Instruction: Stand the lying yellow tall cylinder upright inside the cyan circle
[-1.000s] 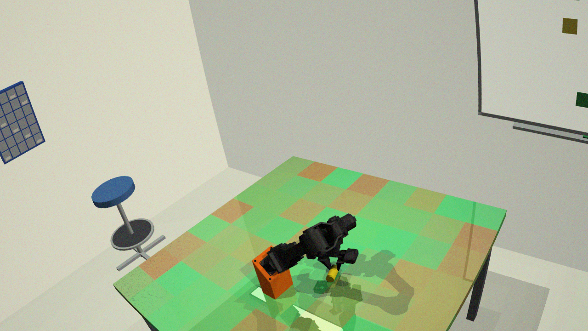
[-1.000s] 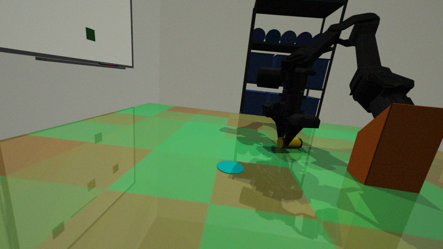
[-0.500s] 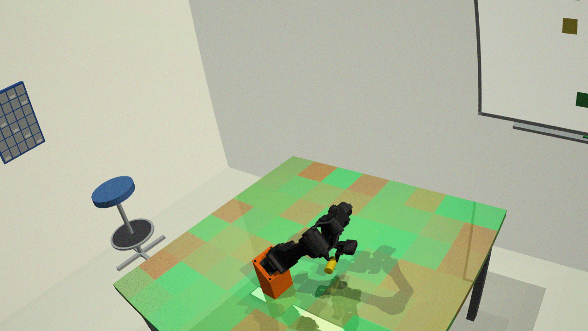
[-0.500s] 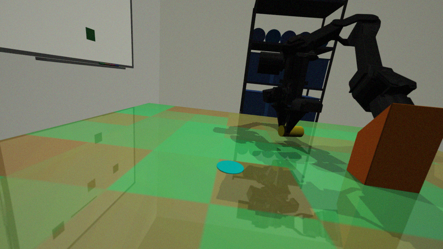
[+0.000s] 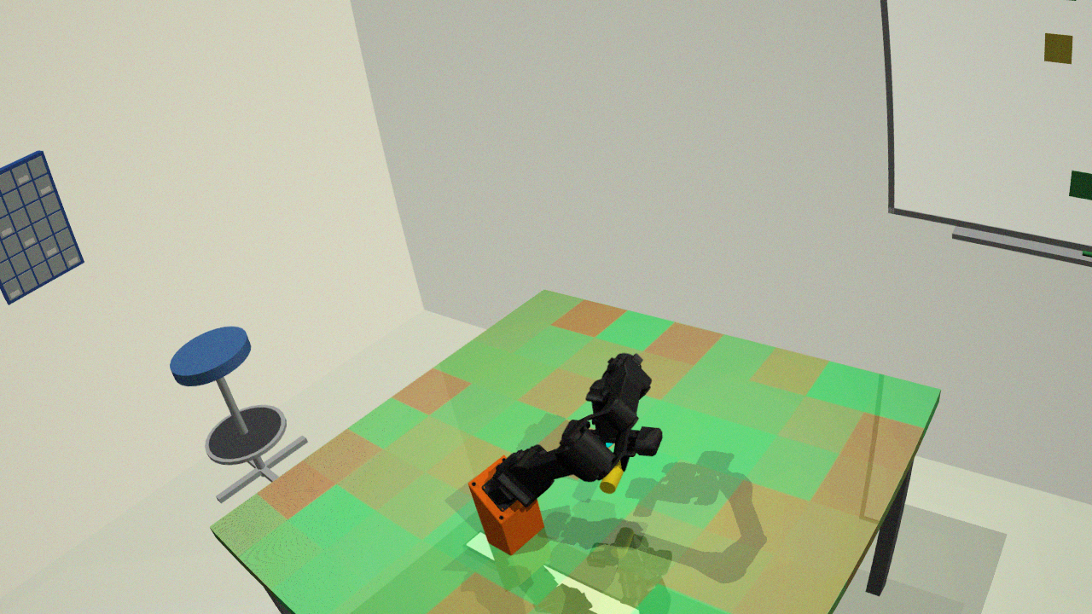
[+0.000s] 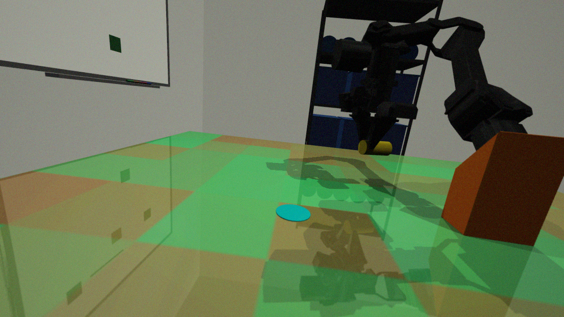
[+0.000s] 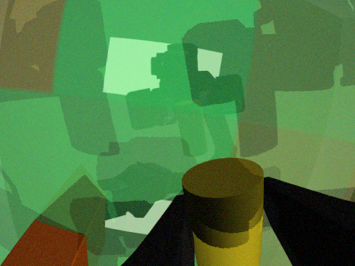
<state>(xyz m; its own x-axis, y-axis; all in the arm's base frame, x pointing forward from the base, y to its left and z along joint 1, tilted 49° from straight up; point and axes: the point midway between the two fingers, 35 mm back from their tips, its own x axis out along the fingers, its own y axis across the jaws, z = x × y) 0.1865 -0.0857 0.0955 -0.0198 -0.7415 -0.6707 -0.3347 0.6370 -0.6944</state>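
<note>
The cyan circle lies 17 cm to the left of my gripper tip, 15 cm ahead of it and 10 cm below it. From my gripper tip the other things lie so: yellow tall cylinder 2 cm behind, 1 cm to the right.
</note>
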